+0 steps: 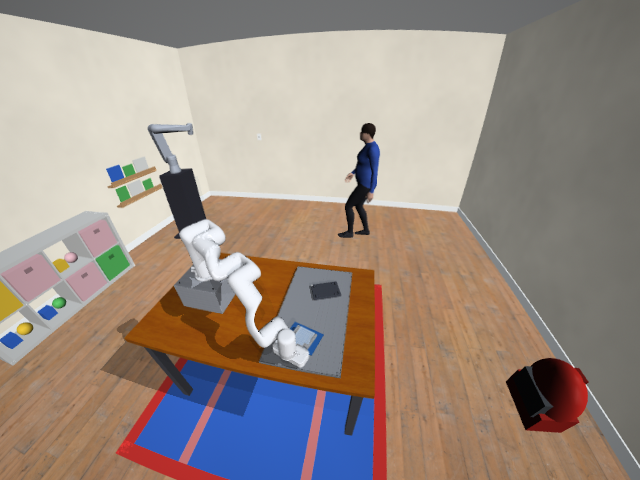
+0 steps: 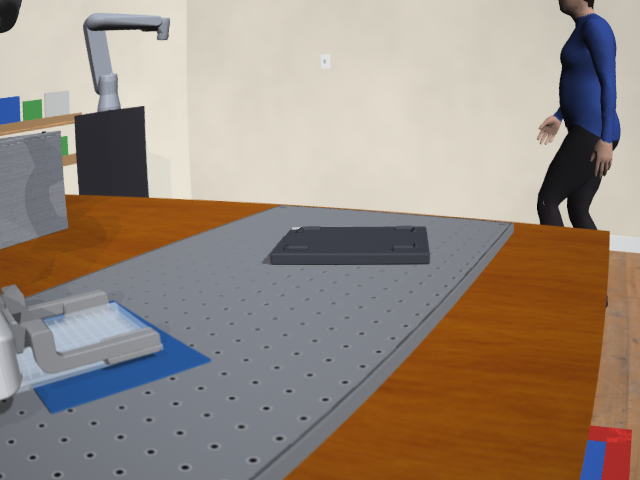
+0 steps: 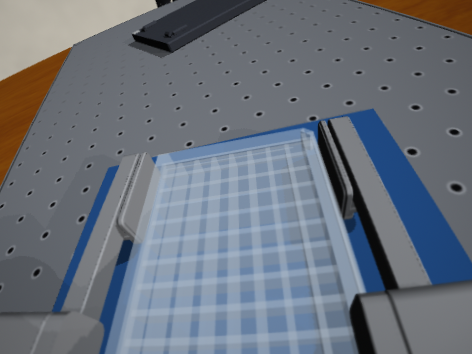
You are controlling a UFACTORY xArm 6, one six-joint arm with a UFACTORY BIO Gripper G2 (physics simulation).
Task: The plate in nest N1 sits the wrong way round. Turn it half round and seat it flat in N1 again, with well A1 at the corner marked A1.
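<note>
My gripper (image 2: 131, 317) (image 3: 235, 140) is shut on the clear well plate (image 1: 305, 336) (image 2: 87, 325) (image 3: 230, 240), one finger along each long side. The plate looks level and is low over the blue mat (image 1: 318, 336) (image 2: 170, 356) (image 3: 420, 215); whether it touches the mat is not clear. Well A1 cannot be made out on it. The dark nest N1 (image 1: 325, 290) (image 2: 351, 240) (image 3: 200, 20) stands apart, farther back, and holds no plate. It has low corner guides and a small pale mark at one corner; the mark's lettering is too small to read.
A grey perforated board (image 1: 330, 330) (image 2: 310, 361) (image 3: 250, 75) lies under the mat and the nest, on the wooden table (image 1: 356, 356) (image 2: 465, 335). The arm's grey base block (image 1: 204, 299) (image 2: 31, 191) stands on the table at the left. A person (image 1: 368, 165) (image 2: 589, 77) stands beyond the table.
</note>
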